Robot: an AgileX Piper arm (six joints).
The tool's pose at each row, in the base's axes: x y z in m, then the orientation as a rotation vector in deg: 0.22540, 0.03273, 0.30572, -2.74, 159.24, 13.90; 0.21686, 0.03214, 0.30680, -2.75, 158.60, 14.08; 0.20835, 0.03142, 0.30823, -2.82, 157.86, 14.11; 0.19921, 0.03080, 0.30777, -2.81, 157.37, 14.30; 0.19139, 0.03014, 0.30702, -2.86, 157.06, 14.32; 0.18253, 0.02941, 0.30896, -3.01, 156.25, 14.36; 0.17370, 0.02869, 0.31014, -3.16, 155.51, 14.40; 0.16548, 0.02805, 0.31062, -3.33, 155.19, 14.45; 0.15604, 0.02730, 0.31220, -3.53, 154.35, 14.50; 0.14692, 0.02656, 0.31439, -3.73, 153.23, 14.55; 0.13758, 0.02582, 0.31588, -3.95, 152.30, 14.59
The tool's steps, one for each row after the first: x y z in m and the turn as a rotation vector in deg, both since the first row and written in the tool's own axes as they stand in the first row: 0.00764, 0.00013, -0.00400, -0.16, -0.62, -0.04; 0.01514, 0.00019, -0.00834, -0.22, -1.35, -0.15; 0.02387, 0.00008, -0.01113, -0.37, -1.83, -0.16; 0.03147, -0.00020, -0.01321, -0.41, -2.13, -0.22; 0.03912, -0.00004, -0.01814, -0.50, -2.92, -0.39; 0.04700, 0.00000, -0.02236, -0.58, -3.64, -0.56; 0.05455, -0.00004, -0.02571, -0.65, -3.94, -0.70; 0.06286, 0.00007, -0.03051, -0.75, -4.75, -0.91; 0.07066, 0.00027, -0.03576, -0.87, -5.84, -1.14; 0.07891, 0.00038, -0.04044, -0.98, -6.75, -1.38
